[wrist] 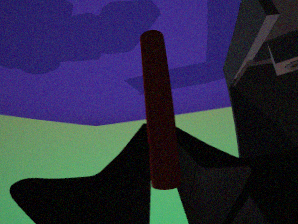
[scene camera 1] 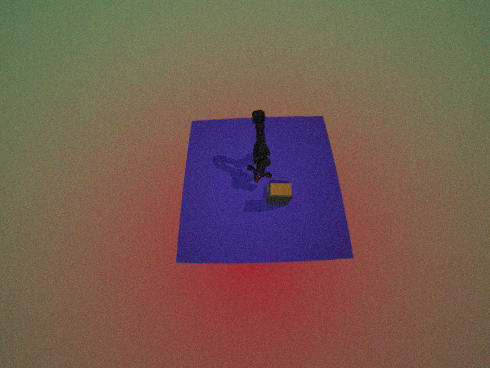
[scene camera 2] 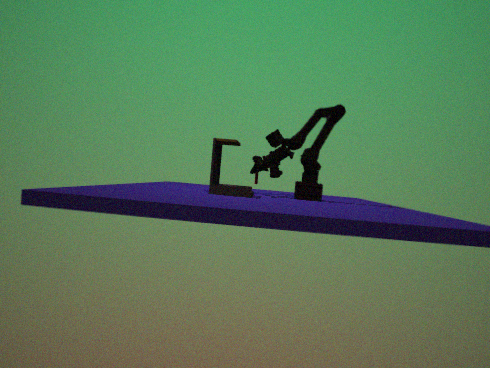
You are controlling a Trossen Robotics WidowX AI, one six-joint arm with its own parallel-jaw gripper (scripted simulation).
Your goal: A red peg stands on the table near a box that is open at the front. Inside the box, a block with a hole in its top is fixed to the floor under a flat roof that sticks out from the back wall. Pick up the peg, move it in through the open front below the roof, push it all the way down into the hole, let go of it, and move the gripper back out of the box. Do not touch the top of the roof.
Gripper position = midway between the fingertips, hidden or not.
My gripper [wrist: 155, 128] carries a red peg.
